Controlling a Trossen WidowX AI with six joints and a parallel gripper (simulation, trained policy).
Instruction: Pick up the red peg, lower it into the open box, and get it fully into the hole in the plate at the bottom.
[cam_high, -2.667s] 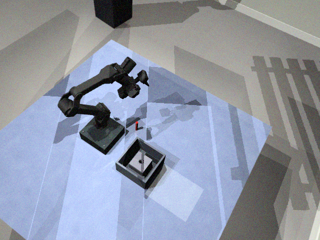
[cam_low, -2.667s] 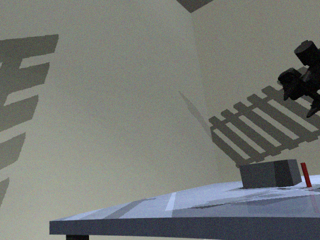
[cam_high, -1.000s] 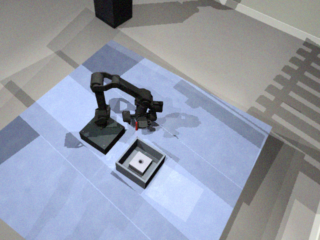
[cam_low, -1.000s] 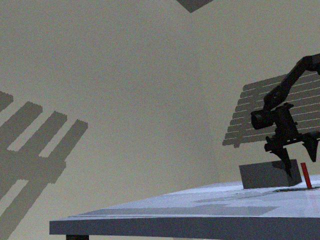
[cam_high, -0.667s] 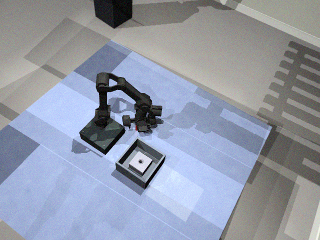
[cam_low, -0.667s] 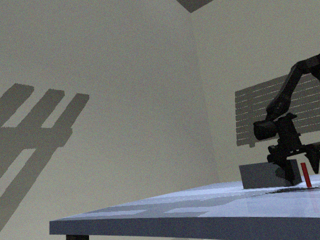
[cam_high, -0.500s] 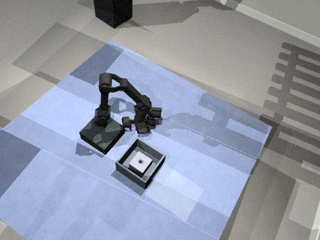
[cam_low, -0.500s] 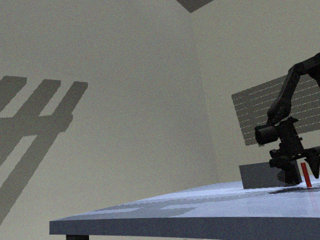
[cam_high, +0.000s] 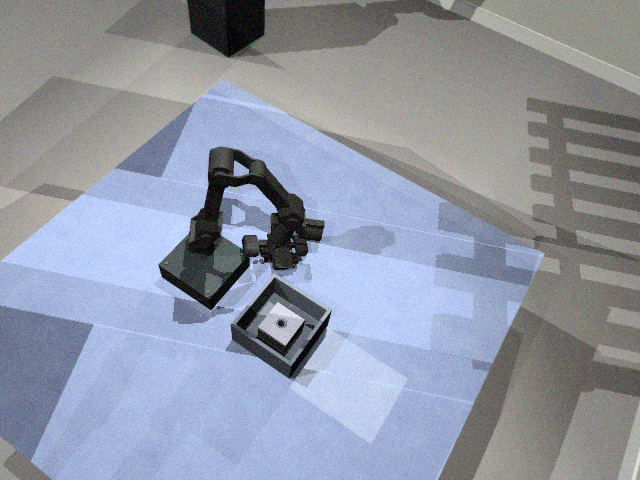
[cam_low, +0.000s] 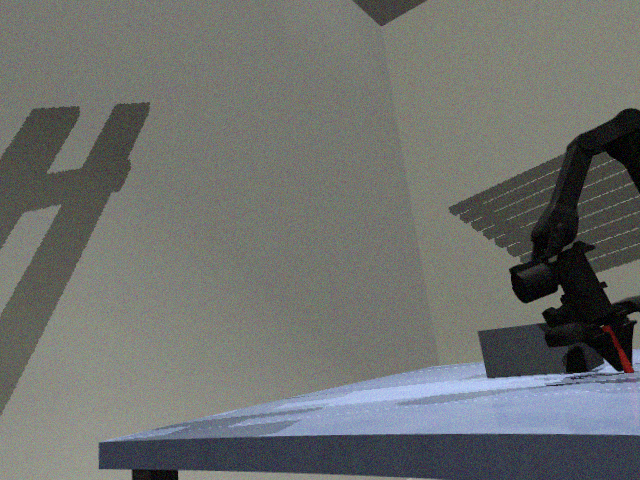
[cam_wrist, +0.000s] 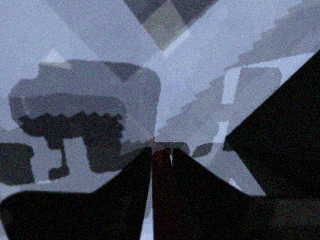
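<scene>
My gripper tip is now 18 cm short of the light grey plate, 14 cm to the left of it and 4 cm below it. Round my gripper tip: box (18 cm ahead, 14 cm to the right, 2 cm above); red peg (3 cm above, 1 cm to the left).
</scene>
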